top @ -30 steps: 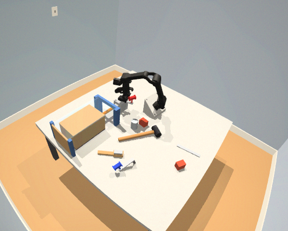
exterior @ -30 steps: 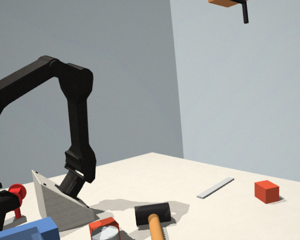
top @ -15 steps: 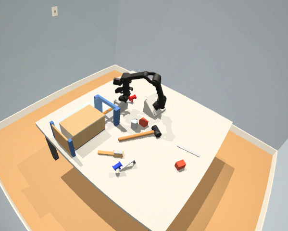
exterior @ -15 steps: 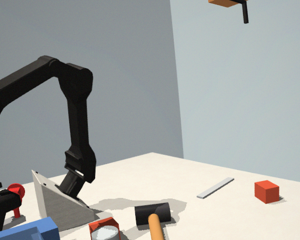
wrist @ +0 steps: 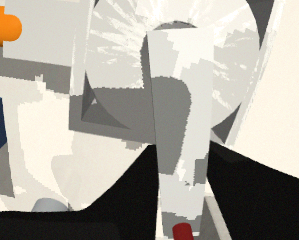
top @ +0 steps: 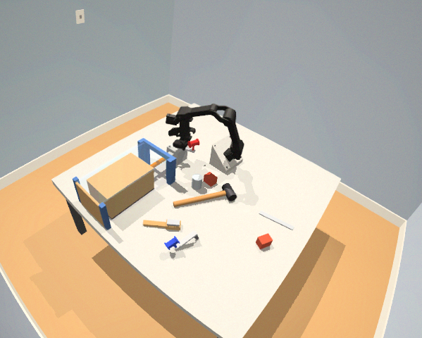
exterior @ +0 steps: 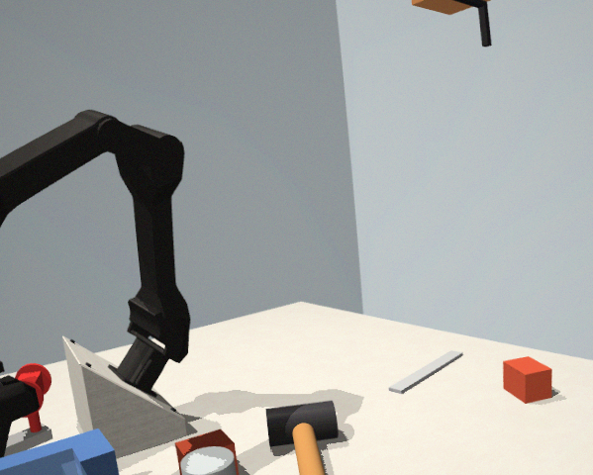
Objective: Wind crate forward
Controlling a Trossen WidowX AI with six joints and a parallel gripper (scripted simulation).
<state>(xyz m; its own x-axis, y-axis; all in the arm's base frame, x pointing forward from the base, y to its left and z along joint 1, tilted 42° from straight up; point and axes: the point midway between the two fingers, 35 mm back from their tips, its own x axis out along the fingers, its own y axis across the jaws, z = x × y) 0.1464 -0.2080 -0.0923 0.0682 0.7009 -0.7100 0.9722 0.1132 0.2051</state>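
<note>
My gripper tip is 1 cm to the right of the grey crank bar and 2 cm below it. Also, from my gripper tip: grey winch: 5 cm to the right, 6 cm below; then blue frame: 17 cm ahead, 6 cm to the right, 2 cm above; then red knob: 1 cm behind, 5 cm to the left, 5 cm above.
</note>
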